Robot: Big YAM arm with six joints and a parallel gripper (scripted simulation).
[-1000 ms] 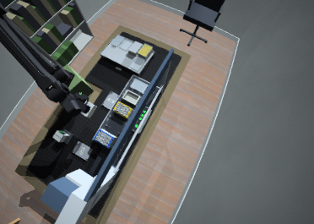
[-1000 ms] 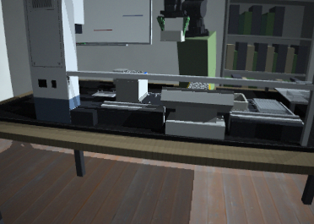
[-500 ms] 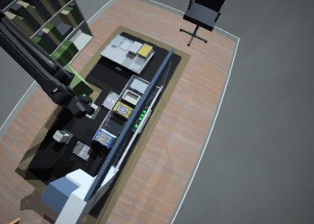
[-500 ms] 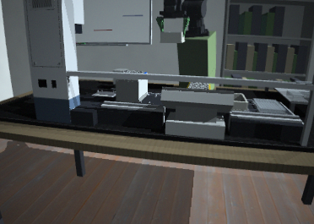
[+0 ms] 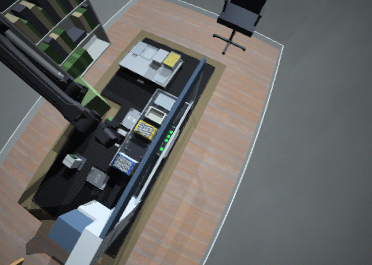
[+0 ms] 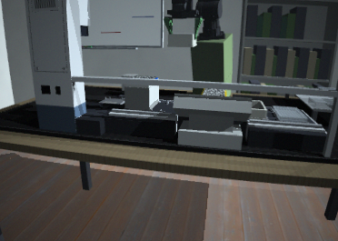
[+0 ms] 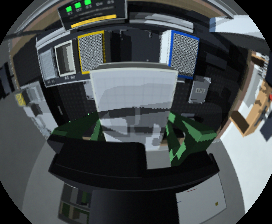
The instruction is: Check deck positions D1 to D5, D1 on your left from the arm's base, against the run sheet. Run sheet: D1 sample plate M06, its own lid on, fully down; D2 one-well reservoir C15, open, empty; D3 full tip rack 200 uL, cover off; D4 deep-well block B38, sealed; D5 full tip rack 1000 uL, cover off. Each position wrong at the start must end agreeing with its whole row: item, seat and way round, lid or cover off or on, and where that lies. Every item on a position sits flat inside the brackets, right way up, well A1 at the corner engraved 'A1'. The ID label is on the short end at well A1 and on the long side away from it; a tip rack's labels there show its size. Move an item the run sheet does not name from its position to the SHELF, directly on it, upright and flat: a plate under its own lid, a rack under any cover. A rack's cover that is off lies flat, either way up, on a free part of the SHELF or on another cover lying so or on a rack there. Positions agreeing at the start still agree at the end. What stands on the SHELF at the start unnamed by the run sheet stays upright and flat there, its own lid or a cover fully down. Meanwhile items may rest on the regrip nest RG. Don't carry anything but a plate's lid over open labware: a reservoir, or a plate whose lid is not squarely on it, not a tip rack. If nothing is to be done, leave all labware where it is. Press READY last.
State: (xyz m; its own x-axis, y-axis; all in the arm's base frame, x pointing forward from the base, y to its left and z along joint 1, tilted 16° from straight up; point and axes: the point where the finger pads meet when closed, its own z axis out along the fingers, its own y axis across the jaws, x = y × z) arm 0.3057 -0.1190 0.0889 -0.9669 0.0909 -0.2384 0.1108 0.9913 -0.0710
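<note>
The yellow tip rack is 80 mm ahead of my hand, 110 mm to the left of it and 190 mm below it. Round my hand: reservoir 110 mm ahead, 230 mm to the left, 230 mm below; then sealed block 10 mm below; then blue tip rack 50 mm ahead, 140 mm to the right, 170 mm below.
</note>
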